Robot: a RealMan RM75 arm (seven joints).
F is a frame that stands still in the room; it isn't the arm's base.
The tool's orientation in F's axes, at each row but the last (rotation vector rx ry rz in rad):
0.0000 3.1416 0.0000
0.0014 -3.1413 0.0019
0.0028 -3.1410 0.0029
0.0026 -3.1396 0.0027
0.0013 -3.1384 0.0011
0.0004 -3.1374 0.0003
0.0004 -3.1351 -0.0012
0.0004 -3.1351 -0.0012
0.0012 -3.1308 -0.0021
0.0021 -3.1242 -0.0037
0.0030 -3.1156 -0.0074
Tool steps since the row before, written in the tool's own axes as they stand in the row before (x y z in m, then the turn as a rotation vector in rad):
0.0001 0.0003 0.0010 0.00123 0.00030 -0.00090
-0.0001 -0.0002 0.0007 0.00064 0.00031 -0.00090
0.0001 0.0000 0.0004 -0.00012 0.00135 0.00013
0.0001 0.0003 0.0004 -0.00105 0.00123 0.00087
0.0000 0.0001 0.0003 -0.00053 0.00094 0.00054
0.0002 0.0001 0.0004 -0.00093 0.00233 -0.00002
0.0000 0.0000 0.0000 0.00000 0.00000 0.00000
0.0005 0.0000 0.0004 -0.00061 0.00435 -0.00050
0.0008 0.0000 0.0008 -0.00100 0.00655 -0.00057
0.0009 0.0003 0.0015 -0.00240 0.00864 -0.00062
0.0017 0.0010 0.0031 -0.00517 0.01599 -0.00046
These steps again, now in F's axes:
-0.0001 0.0003 -0.0010 -0.00123 0.00030 0.00090
0.0001 -0.0002 -0.0007 -0.00064 0.00031 0.00090
-0.0001 0.0000 -0.0004 0.00012 0.00135 -0.00013
-0.0001 0.0003 -0.0004 0.00105 0.00123 -0.00087
0.0000 0.0001 -0.0003 0.00053 0.00094 -0.00054
-0.0002 0.0001 -0.0004 0.00093 0.00233 0.00002
0.0000 0.0000 0.0000 0.00000 0.00000 0.00000
-0.0005 0.0000 -0.0004 0.00061 0.00435 0.00050
-0.0008 0.0000 -0.0008 0.00100 0.00655 0.00057
-0.0009 0.0003 -0.0015 0.00240 0.00864 0.00060
-0.0018 0.0010 -0.0030 0.00515 0.01600 0.00040

